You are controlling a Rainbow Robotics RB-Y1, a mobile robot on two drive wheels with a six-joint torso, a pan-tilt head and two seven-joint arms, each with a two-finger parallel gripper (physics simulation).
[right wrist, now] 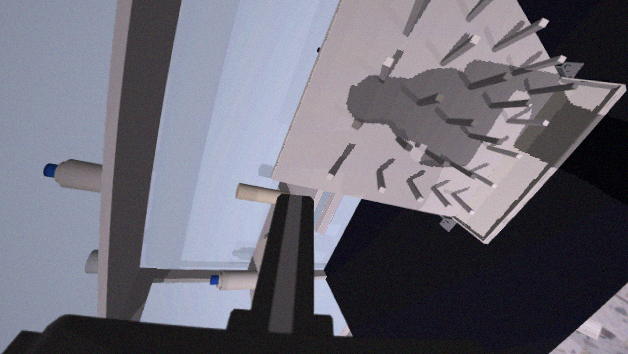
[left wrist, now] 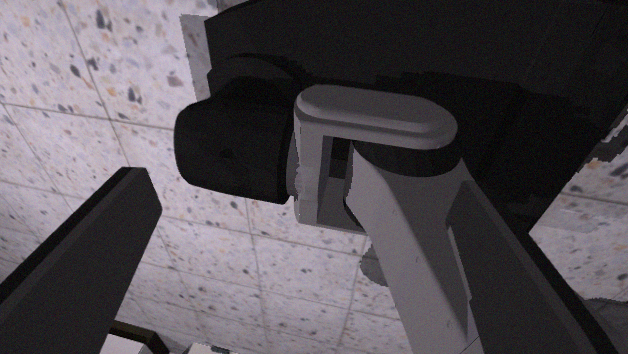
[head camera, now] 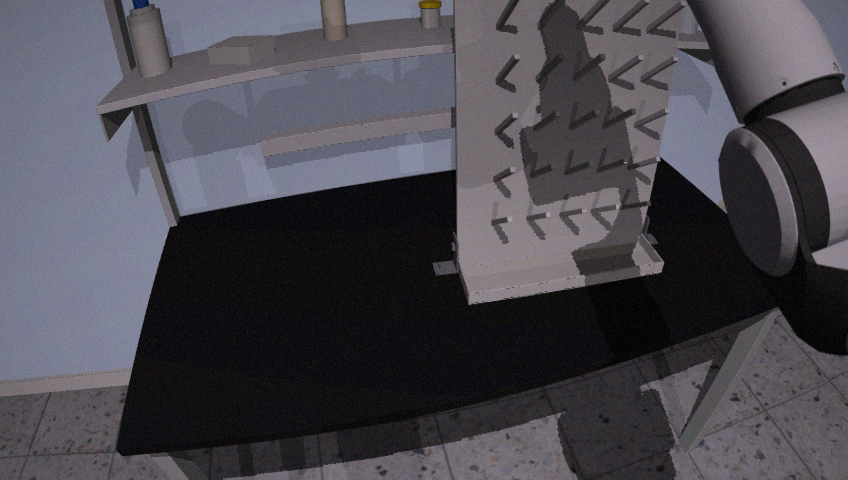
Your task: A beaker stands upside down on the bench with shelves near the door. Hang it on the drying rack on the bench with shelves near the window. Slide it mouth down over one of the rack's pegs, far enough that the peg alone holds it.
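Frame: origin at the robot's base, x left, y back, z up, level; millimetres.
Seen in the pictures: left gripper, fingertip midpoint: (left wrist: 303, 195); right gripper, fingertip midpoint: (right wrist: 295, 207); robot's base at its link origin: (left wrist: 506, 105).
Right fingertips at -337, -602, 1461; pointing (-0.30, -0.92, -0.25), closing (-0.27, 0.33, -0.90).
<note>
Offsets run from my right fingertips to a thing's middle, as dx, dy, dz. "spot": to the spot under its first point. Level surfaces: height alone.
The drying rack (head camera: 476, 130) (right wrist: 310, 150) is a pale upright board with rows of angled pegs and a tray along its foot. It stands on the black bench @[dz -698] (head camera: 285, 309) (right wrist: 425, 290). Its top is cut off in the head view; the pegs that show are bare. The beaker does not show in any view. My right gripper (right wrist: 295, 207) is shut and empty, its fingers together in front of the rack's side edge in the right wrist view. It is out of the head view. My left gripper (left wrist: 303, 195) is wide open and empty, over the floor and robot parts.
Behind the bench, a wall shelf @[dz -241] (head camera: 190, 83) holds a blue-capped bottle (head camera: 149, 44) (right wrist: 77, 175), a low box @[spot: +504, -434, -218] (head camera: 232, 54), a beige cylinder @[spot: +290, -499, -195] (head camera: 334, 20) (right wrist: 255, 194) and a yellow-lidded jar @[spot: +77, -528, -208] (head camera: 430, 14). My right arm (head camera: 773, 53) reaches past the rack's right side.
</note>
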